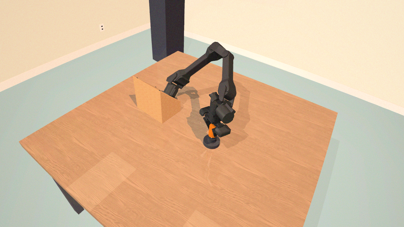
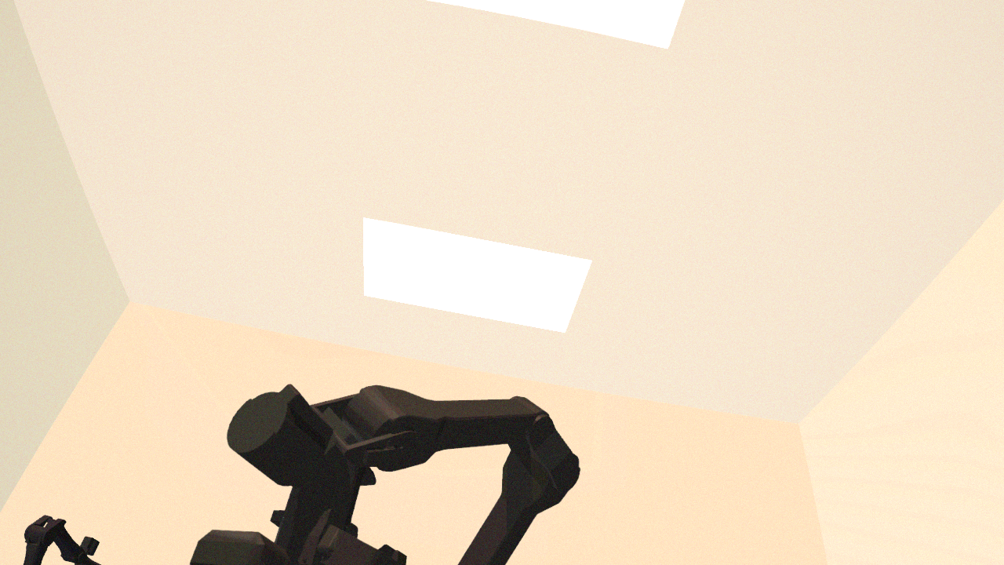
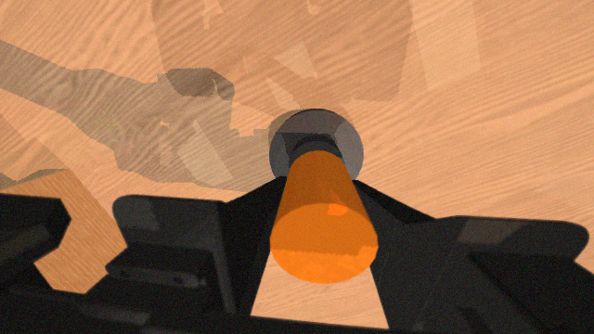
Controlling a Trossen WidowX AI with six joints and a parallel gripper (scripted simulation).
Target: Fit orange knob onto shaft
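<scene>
Right now the orange knob is 40 mm above my gripper tip. Round my gripper tip: round dark pedestal: 40 mm below.
</scene>
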